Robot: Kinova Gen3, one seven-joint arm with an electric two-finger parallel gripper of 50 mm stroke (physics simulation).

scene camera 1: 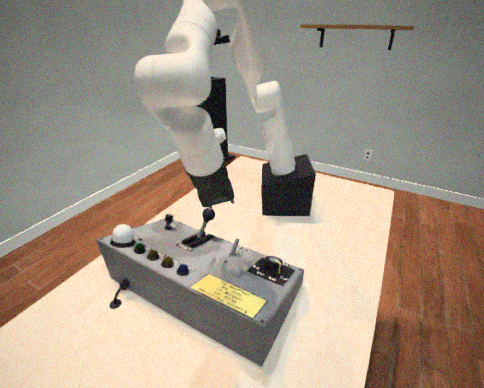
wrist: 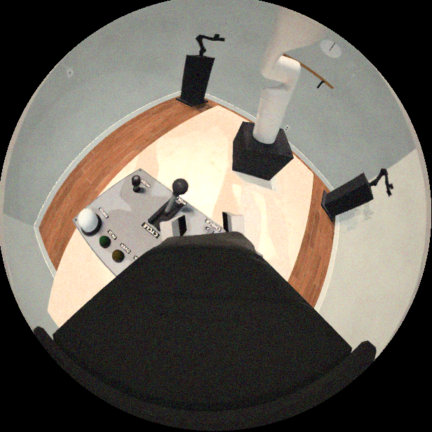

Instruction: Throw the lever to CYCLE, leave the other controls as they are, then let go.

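Pixels of known places: gripper, between the fingertips: (scene camera 1: 221, 203); arm's base, origin of its link: (scene camera 1: 283, 169).
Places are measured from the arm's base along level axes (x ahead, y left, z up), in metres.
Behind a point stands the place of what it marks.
The lever (scene camera 1: 205, 222) {x 0.409, y -0.027, z -0.024 m} (wrist: 174, 199), a grey shaft with a black ball knob, stands in a dark slot on the grey control box (scene camera 1: 175, 305) {x 0.628, y 0.076, z -0.096 m} (wrist: 117, 207). It leans toward the slot's back end, away from the CYCLE label (wrist: 150, 230) at the other end. My gripper (scene camera 1: 221, 203) {x 0.440, y 0.070, z 0.098 m} (wrist: 203, 221) is open and empty, pointing down over the box, close to the lever. In the wrist view its fingers are to the right of the knob and apart from it. The gripper body hides part of the box in that view.
The box also bears a white dome (scene camera 1: 122, 234) {x 0.620, y -0.115, z 0.024 m} (wrist: 88, 220), a small black-knobbed control (scene camera 1: 169, 220) {x 0.459, y -0.136, z -0.037 m} (wrist: 136, 181), several coloured buttons, a toggle (scene camera 1: 235, 247) {x 0.419, y 0.095, z -0.048 m}, a rotary selector (scene camera 1: 272, 265) {x 0.424, y 0.218, z -0.037 m} and a yellow label (scene camera 1: 230, 295) {x 0.571, y 0.204, z -0.013 m}. The black base block (scene camera 1: 288, 192) {x 0.069, y 0.066, z -0.048 m} (wrist: 261, 155) stands behind.
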